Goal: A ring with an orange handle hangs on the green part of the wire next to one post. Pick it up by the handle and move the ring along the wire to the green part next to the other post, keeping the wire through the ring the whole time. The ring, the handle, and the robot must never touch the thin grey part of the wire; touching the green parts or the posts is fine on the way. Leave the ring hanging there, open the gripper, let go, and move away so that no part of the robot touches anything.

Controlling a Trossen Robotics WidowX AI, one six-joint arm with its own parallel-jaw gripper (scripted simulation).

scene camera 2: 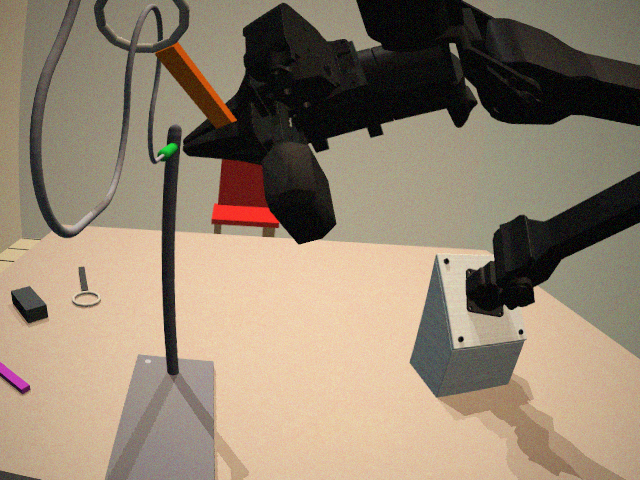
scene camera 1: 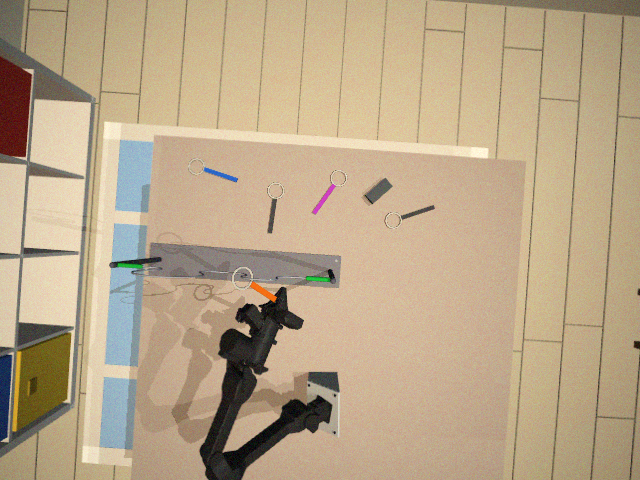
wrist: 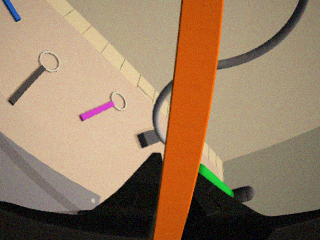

Scene:
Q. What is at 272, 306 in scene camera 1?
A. The gripper.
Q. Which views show the gripper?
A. Scene camera 2, scene camera 1 and the wrist view: all of them.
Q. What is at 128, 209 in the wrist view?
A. The gripper.

